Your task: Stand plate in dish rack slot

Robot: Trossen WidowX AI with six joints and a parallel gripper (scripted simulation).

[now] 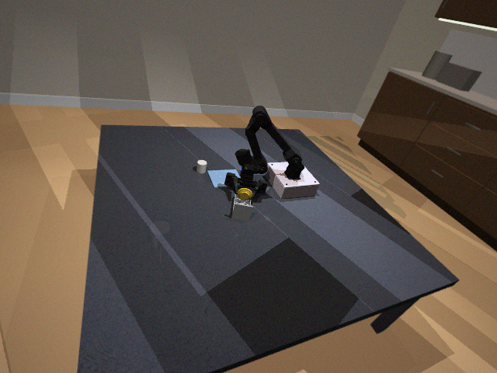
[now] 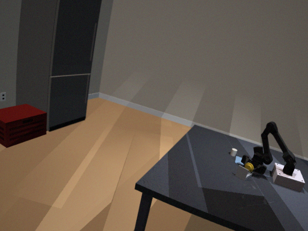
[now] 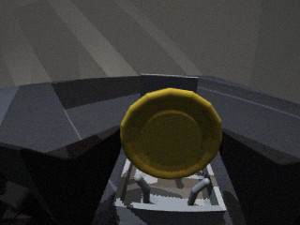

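The plate is 10 mm to the right of my gripper tip. Round my gripper tip: blue spoon: 240 mm to the right, 70 mm behind, 50 mm below; dish rack: 30 mm below, 20 mm to the left, 10 mm ahead; light blue mat: 190 mm to the right, 50 mm below, 40 mm ahead.
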